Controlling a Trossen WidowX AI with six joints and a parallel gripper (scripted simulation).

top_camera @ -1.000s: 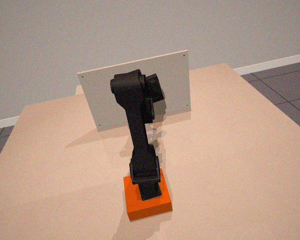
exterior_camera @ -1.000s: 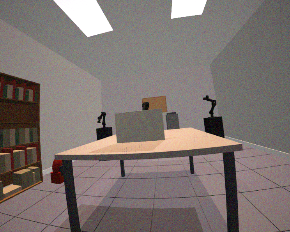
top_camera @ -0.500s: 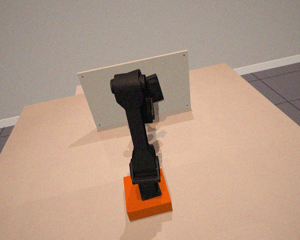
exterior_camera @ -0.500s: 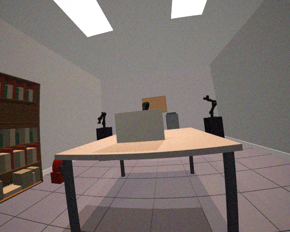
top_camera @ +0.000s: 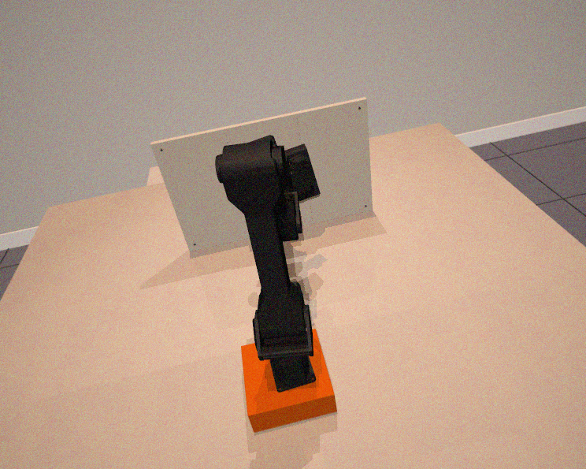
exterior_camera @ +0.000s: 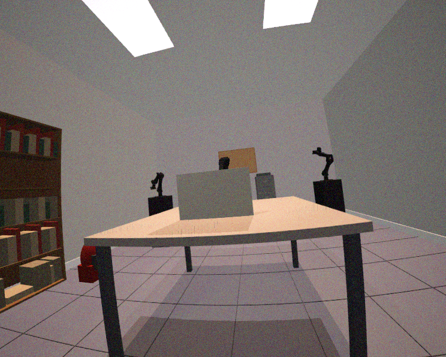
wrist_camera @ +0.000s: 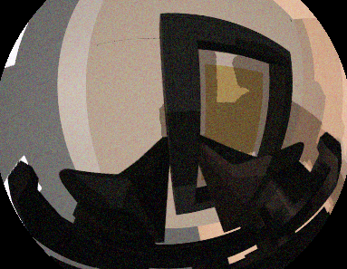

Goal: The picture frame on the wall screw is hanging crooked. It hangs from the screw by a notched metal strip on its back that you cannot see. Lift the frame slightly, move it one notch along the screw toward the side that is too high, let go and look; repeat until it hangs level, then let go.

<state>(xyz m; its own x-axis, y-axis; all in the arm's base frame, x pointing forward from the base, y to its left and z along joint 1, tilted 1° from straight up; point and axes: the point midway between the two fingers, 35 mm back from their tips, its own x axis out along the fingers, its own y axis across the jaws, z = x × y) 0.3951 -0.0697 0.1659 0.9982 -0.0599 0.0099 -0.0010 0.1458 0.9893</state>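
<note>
My gripper tip is 1 cm to the left of the picture frame and 5 cm above it. Round my gripper tip: wall board (1 cm ahead, 6 cm below).
</note>
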